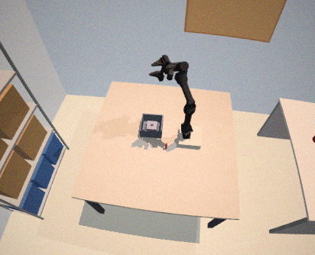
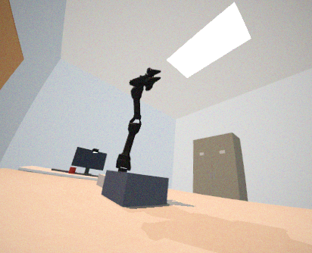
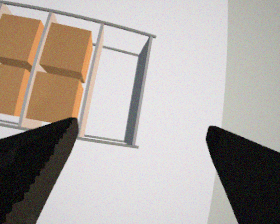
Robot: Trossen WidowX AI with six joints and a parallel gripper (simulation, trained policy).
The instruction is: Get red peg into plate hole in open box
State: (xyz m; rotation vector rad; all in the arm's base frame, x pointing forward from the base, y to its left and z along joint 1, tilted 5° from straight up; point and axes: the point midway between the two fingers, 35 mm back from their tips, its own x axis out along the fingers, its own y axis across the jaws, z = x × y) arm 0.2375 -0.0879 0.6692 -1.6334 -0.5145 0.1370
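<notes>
Right now the red peg is 13 cm behind my gripper tip, 13 cm to the left of it and 69 cm below it. From my gripper tip the other things lie so: dark blue box 1 cm ahead, 7 cm to the right, 70 cm below; then pale plate 1 cm ahead, 7 cm to the right, 68 cm below.
</notes>
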